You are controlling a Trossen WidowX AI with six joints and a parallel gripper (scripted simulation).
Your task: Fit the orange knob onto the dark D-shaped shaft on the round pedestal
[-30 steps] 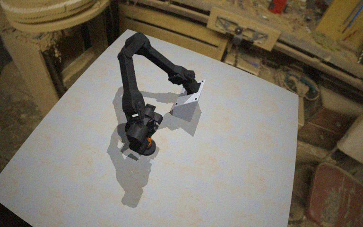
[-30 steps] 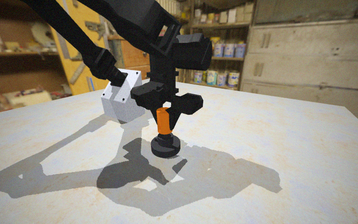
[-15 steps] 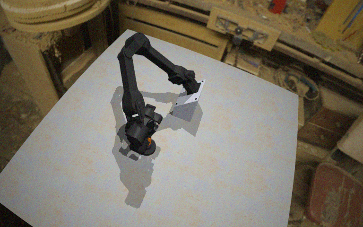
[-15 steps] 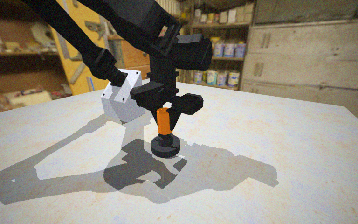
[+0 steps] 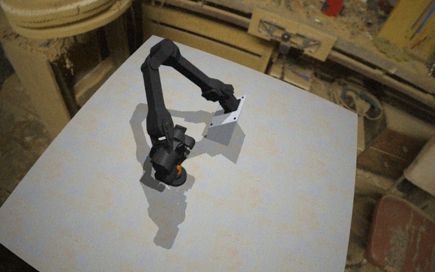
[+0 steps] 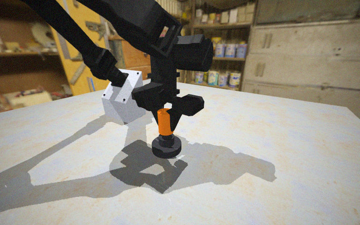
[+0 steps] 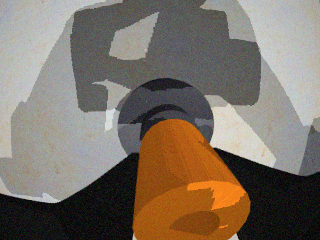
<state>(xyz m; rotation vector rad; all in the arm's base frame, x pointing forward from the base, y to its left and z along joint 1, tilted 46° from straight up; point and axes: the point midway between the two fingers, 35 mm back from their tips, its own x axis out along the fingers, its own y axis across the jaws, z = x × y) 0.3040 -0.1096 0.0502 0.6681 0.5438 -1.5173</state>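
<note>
Now: the orange knob 20 mm above my gripper tip. Also, from my gripper tip: dark round pedestal: 40 mm below.
</note>
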